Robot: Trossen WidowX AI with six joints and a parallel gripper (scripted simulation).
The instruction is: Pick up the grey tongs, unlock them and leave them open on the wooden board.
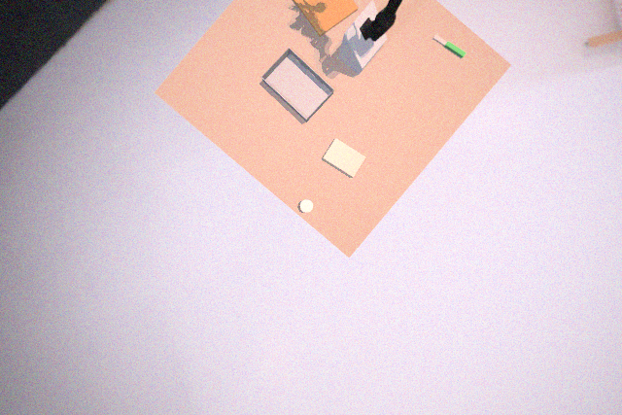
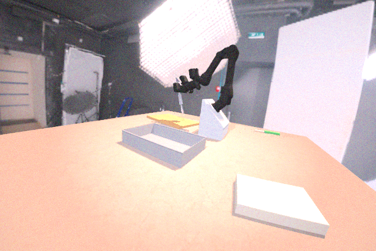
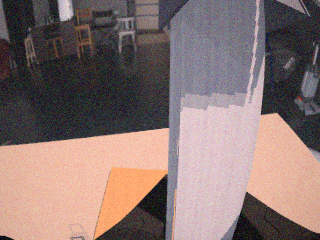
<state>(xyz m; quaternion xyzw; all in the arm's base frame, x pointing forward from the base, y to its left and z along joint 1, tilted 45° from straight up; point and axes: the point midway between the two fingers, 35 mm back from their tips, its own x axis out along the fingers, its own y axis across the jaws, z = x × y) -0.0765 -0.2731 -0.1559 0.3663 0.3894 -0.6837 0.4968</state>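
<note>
My gripper tip is 22 cm above the orange wooden board. The rest, counted from my gripper tip: white disc: 88 cm ahead, 62 cm to the left, 21 cm below; flat cream block: 62 cm to the left, 57 cm ahead, 22 cm below; pale grey roasting tin: 44 cm ahead, 21 cm to the left, 20 cm below.
</note>
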